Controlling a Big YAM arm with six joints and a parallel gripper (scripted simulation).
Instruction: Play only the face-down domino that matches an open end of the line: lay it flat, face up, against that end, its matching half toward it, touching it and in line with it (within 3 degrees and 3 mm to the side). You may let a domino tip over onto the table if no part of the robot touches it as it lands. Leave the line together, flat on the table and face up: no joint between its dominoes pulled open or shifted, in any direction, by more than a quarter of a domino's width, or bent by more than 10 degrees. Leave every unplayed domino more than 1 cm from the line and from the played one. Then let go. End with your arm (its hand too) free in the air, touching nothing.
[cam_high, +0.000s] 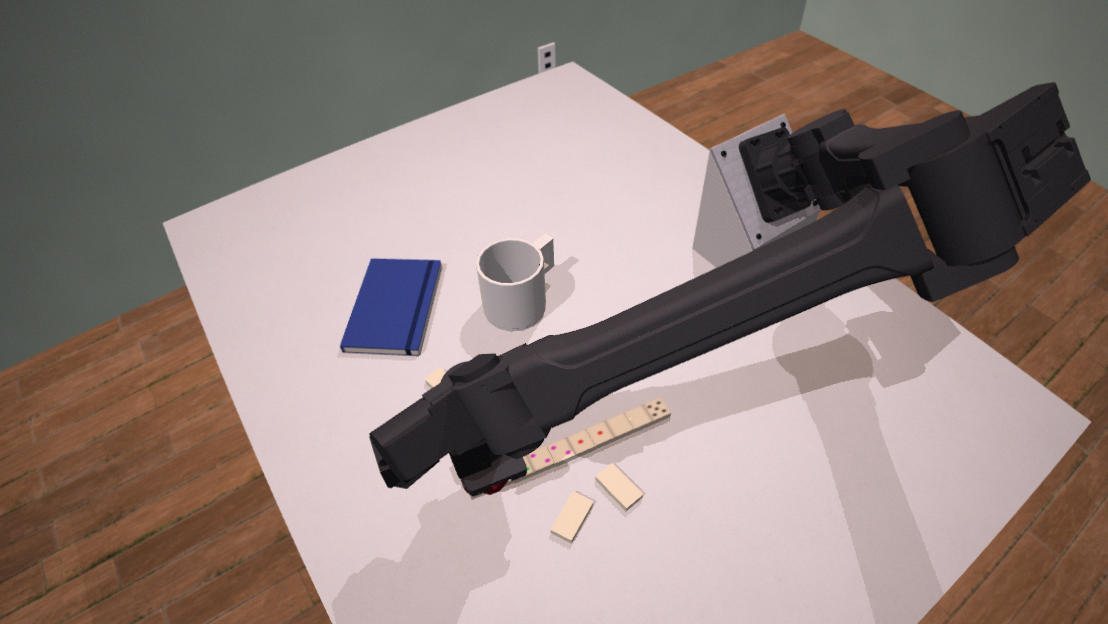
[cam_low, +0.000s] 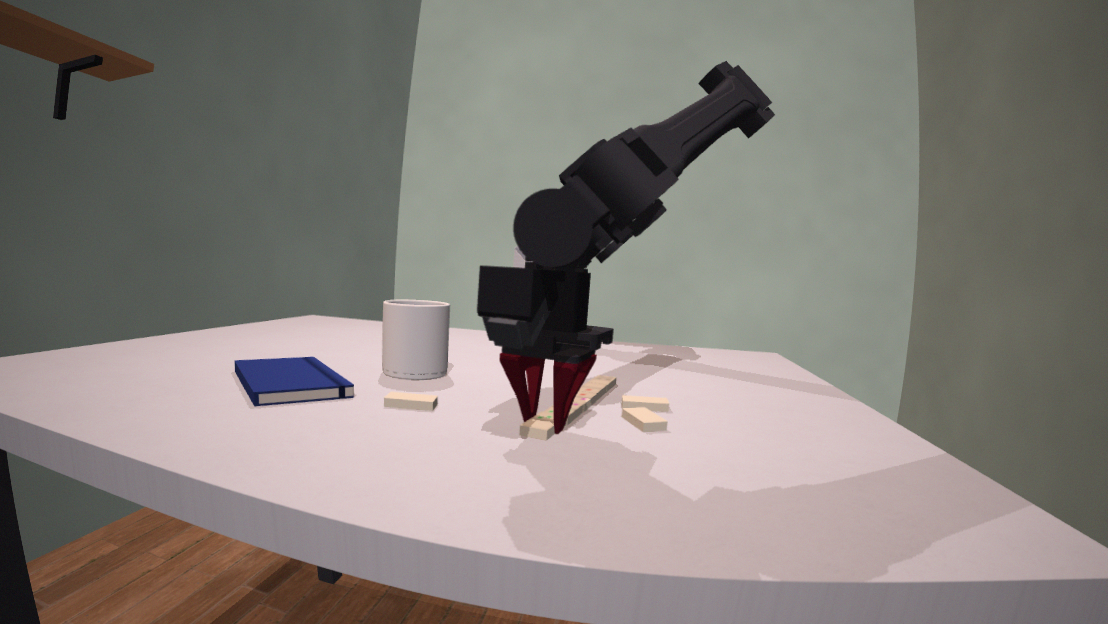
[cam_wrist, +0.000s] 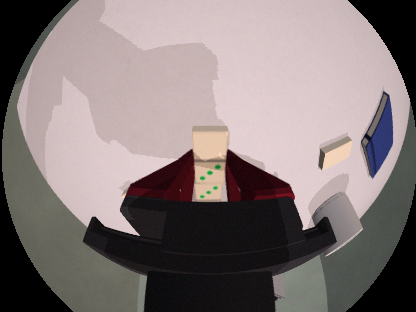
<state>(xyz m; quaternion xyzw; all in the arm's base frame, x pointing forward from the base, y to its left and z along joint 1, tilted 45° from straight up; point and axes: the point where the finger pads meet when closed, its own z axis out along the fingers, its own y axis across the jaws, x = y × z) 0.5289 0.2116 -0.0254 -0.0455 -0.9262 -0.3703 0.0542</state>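
Right now the domino is right at my hand. Also, from my hand: white mug (220 mm to the right, 160 mm behind, 30 mm above); then blue notebook (320 mm to the right, 10 mm behind).
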